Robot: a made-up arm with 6 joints.
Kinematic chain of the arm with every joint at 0, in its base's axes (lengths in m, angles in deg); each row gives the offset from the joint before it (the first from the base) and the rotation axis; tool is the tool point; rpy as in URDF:
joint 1: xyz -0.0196 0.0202 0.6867 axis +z
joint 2: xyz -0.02 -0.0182 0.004 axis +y
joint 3: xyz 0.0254 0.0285 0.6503 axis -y
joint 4: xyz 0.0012 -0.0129 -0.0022 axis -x
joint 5: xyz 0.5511 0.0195 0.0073 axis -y
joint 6: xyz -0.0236 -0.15 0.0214 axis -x
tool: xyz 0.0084 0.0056 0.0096 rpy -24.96 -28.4 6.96
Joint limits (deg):
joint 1: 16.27..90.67
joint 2: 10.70..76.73
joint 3: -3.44..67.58
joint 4: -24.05..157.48
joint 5: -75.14..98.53
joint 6: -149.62..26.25
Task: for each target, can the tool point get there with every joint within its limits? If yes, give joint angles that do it. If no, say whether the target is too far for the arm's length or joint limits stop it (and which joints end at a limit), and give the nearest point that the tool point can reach.
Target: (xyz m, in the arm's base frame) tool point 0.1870 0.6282 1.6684
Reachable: yes | joints 73.51 16.38 40.84 66.13 -48.34 -87.90
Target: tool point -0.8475 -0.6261 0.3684
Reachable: no: joint limits stop it (at a limit: joint 1, joint 2, joint 3, joint 4) | nearest point -0.1632 0.7393 0.2800 | short by 1.530 m
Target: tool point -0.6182 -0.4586 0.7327
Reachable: no: joint limits stop it (at a limit: joint 1, joint 2, joint 3, joint 4) | nearest point -0.1583 0.6588 1.2154 | short by 1.301 m
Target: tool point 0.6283 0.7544 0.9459
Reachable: yes | joints 46.07 44.34 11.39 91.38 -14.31 -16.72
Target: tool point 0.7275 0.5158 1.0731
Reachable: yes | joints 39.54 34.26 7.77 42.12 16.81 -134.00
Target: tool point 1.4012 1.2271 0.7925
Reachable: no: too far | nearest point 0.9053 0.8059 0.8044 | short by 0.651 m
